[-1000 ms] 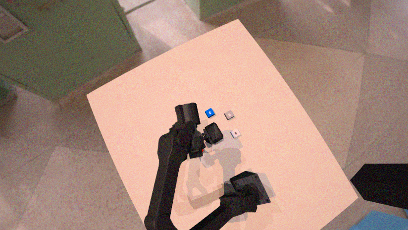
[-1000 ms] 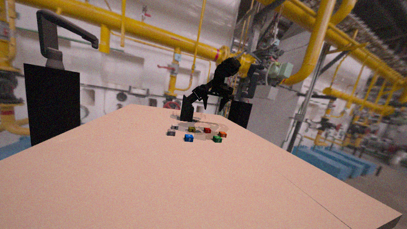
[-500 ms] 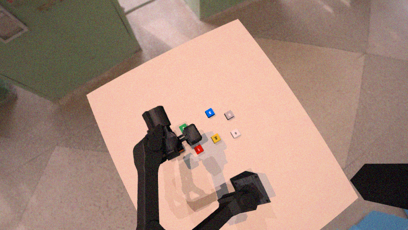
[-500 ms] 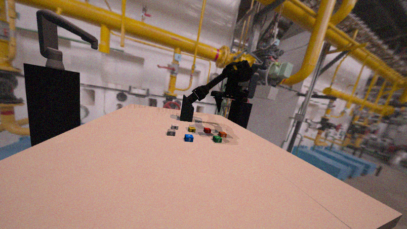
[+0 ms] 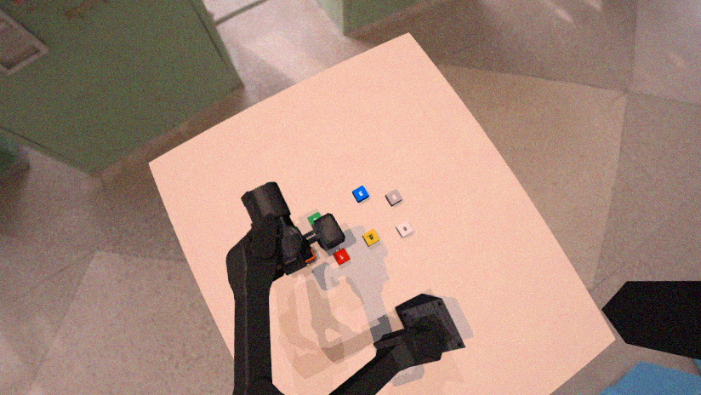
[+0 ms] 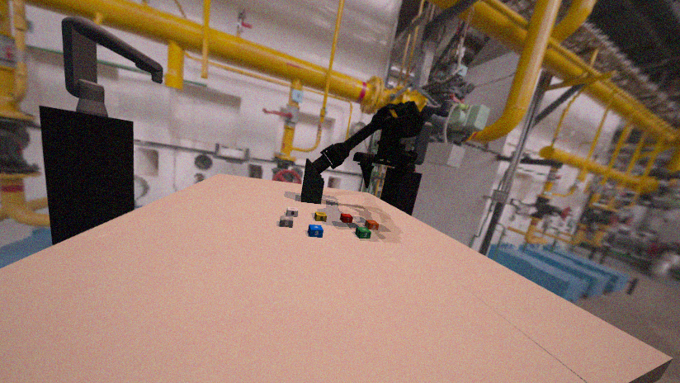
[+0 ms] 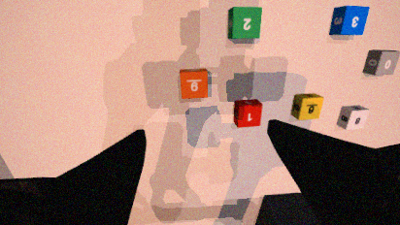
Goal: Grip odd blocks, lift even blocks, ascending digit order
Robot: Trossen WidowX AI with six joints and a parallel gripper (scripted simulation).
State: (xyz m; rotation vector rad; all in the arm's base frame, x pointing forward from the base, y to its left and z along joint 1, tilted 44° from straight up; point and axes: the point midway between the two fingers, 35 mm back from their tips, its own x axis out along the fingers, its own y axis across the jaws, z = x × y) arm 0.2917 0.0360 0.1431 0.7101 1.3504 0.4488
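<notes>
Now: gripper tip 1 cm past the grey block, 27 cm to the left of it and 11 cm above it. The rest, counted from my gripper tip: orange block: 11 cm below; then green block: 6 cm ahead, 7 cm to the right, 11 cm below; then red block: 5 cm behind, 7 cm to the right, 11 cm below.
</notes>
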